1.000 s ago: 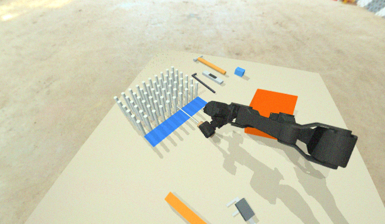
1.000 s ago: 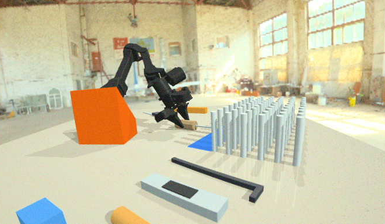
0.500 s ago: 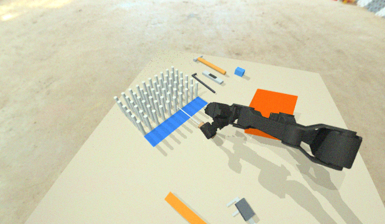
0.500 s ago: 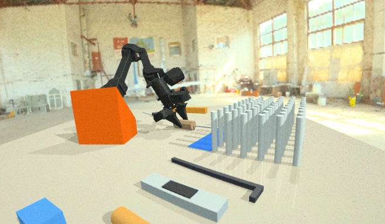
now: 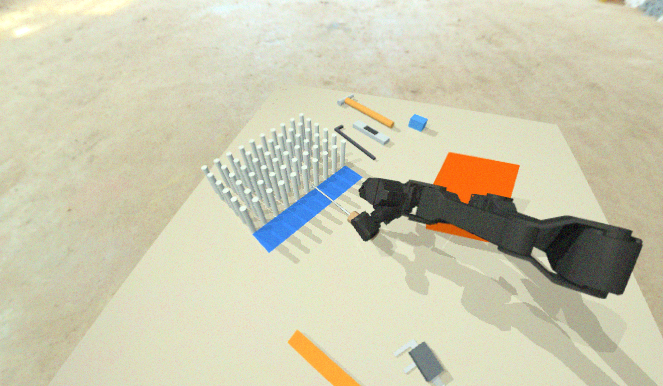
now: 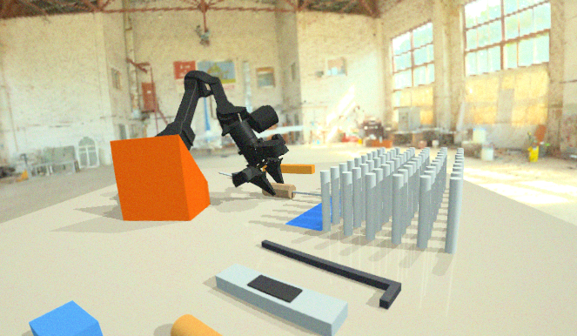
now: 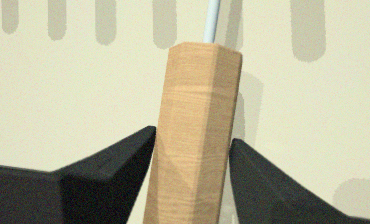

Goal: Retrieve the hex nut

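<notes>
Now: the blue cube 530 mm to the right of my gripper tip and 160 mm behind it. Round my gripper tip: orange bar (350 mm to the left, 10 mm ahead); blue taped strip (160 mm ahead, 60 mm to the right, 20 mm below); grey block (440 mm to the right, 30 mm ahead).
</notes>
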